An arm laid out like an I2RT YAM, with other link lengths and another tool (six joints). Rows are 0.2 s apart.
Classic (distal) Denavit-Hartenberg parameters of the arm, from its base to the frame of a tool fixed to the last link. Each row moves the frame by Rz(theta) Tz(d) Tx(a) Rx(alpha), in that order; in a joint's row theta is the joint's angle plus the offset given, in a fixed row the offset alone. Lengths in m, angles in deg.
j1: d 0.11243; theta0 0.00; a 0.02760; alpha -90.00
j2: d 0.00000; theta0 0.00; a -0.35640; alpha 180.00
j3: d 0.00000; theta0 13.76; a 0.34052; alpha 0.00
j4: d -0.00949; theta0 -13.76; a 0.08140; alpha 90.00
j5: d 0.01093; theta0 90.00; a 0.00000; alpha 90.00
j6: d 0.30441; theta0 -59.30; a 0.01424; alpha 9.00
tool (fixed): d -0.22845; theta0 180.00; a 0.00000; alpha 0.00
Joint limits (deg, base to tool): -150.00..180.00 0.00..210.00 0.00..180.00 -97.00..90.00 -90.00..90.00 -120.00..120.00
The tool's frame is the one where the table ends.
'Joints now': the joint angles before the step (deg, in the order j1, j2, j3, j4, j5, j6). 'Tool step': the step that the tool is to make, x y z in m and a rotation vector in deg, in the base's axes. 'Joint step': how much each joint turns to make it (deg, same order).
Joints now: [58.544 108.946 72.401 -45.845 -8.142 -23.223]
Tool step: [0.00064 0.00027 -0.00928 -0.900 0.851 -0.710]
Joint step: [-0.066 1.181 0.023 0.042 -0.175 0.677]
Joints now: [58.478 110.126 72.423 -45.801 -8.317 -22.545]
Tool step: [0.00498 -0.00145 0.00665 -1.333 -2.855 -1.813]
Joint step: [0.000 -0.174 0.678 -0.328 3.322 1.441]
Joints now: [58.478 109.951 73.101 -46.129 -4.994 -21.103]
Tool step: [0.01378 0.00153 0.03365 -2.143 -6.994 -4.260]
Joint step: [0.000 -0.721 4.152 -2.972 7.606 3.235]
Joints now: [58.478 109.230 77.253 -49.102 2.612 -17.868]
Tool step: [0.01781 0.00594 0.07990 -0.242 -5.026 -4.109]
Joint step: [-0.612 -0.721 12.044 -10.557 4.940 2.688]
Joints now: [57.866 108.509 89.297 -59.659 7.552 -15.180]
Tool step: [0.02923 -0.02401 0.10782 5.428 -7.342 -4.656]
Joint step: [-3.846 -3.082 12.874 -7.344 3.147 -0.022]
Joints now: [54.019 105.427 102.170 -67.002 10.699 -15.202]
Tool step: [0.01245 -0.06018 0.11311 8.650 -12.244 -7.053]
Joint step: [-4.918 -6.558 8.544 -0.720 4.721 0.022]
